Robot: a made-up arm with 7 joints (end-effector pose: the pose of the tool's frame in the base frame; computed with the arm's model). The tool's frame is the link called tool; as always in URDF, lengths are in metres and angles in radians. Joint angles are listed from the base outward.
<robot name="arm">
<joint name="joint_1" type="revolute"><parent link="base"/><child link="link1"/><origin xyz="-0.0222 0.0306 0.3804" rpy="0 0 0"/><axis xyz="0.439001 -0.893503 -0.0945"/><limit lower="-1.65" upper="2.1" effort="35" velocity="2.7"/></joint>
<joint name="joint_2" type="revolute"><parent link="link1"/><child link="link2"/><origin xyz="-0.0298 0.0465 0.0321" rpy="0 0 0"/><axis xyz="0 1 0"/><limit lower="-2.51" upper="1.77" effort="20" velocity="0.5"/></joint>
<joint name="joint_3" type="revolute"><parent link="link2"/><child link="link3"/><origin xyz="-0.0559 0.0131 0.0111" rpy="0 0 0"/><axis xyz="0 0 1"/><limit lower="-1.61" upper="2.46" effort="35" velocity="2"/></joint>
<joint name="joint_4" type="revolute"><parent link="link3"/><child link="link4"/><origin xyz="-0.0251 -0.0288 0.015" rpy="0 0 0"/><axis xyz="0.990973 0.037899 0.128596"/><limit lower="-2.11" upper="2.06" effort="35" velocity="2.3"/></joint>
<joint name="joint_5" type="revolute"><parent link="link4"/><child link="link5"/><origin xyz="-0.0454 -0.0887 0.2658" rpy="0 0 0"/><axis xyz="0.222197 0.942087 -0.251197"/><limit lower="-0.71" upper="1.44" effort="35" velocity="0.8"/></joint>
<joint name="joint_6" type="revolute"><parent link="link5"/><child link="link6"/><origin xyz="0.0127 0 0.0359" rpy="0 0 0"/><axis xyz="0.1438 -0.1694 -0.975"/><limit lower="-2.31" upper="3.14" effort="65" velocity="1.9"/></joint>
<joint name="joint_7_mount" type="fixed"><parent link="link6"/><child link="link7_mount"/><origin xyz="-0.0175 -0.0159 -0.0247" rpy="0 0 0"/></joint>
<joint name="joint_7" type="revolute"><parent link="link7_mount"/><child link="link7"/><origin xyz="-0.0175 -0.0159 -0.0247" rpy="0 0 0"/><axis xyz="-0.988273 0.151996 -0.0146"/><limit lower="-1.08" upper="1.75" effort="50" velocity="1.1"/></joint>
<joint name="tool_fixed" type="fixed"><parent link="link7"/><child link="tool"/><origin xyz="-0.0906 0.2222 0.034" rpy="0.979 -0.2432 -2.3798"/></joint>
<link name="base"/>
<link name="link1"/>
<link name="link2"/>
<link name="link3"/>
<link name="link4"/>
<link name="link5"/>
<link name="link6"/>
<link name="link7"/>
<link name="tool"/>
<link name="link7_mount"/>
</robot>
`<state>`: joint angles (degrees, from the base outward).
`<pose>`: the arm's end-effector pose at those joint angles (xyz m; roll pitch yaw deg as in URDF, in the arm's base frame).
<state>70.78 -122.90 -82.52 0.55 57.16 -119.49 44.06</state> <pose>0.3173 0.4154 0.2946 -103.40 26.27 -57.42</pose>
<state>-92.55 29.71 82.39 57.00 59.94 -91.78 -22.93</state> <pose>-0.0438 -0.1796 -0.0053 -170.80 -25.00 -177.52</pose>
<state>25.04 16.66 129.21 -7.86 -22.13 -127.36 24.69</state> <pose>0.1638 0.1186 0.7969 -3.13 -57.02 174.43</pose>
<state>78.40 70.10 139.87 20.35 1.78 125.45 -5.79</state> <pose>-0.1614 0.1329 0.8342 23.21 11.79 -102.55</pose>
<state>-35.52 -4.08 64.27 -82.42 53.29 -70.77 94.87</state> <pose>-0.1960 -0.0478 0.8094 -51.03 -35.22 120.47</pose>
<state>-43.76 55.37 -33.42 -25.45 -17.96 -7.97 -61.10</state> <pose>0.3321 0.4435 0.5058 -2.54 -71.83 -121.56</pose>
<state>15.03 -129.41 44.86 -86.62 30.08 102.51 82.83</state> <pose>-0.0189 0.1053 0.3872 -40.40 -18.45 77.10</pose>
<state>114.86 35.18 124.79 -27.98 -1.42 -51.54 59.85</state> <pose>-0.0840 -0.2010 0.4620 -93.34 -1.11 -124.54</pose>
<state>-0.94 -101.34 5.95 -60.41 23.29 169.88 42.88</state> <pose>-0.3945 0.0555 0.3544 -64.52 -42.20 90.93</pose>
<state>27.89 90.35 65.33 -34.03 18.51 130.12 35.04</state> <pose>0.1911 0.1960 0.4825 111.91 -58.32 127.84</pose>
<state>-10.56 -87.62 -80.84 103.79 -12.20 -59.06 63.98</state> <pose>0.1203 0.2232 0.1887 -85.62 68.27 0.52</pose>
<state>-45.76 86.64 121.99 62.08 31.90 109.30 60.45</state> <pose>-0.0019 0.2186 0.3808 -23.34 48.11 36.42</pose>
